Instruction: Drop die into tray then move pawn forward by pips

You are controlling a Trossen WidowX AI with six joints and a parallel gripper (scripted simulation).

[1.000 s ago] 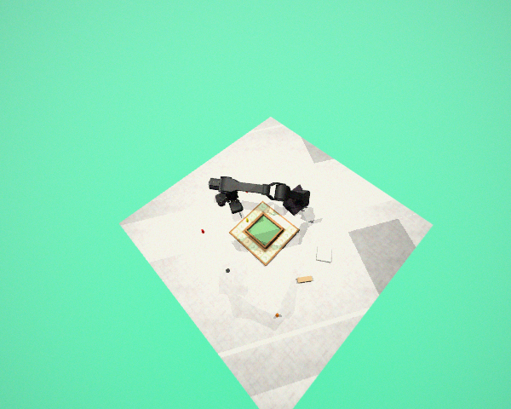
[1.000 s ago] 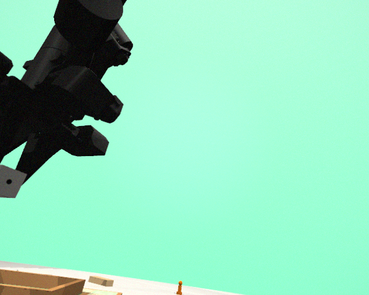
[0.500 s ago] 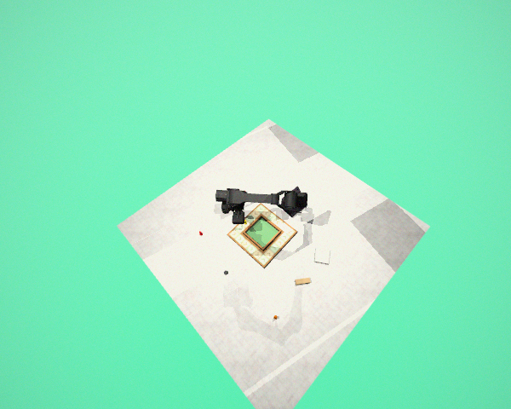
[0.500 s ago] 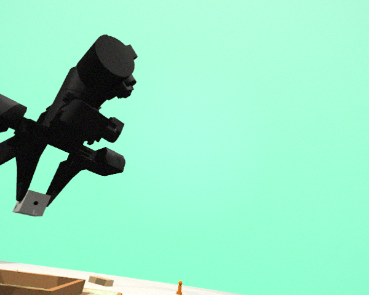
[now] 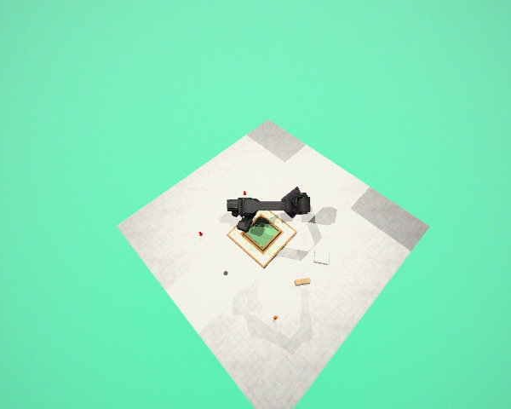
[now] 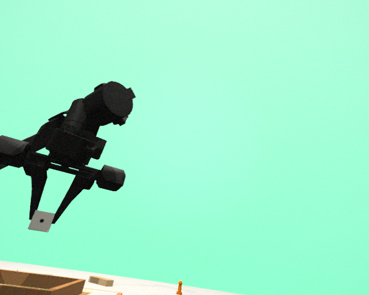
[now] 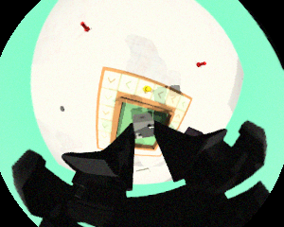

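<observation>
Now: the green dice tray 10 cm below my gripper tip, 6 cm to the left of it and 4 cm behind it. Round my gripper tip: tan block: 40 cm to the left, 10 cm below, 1 cm behind; die: right at my gripper tip; white square outline: 38 cm to the left, 19 cm behind, 11 cm below.
</observation>
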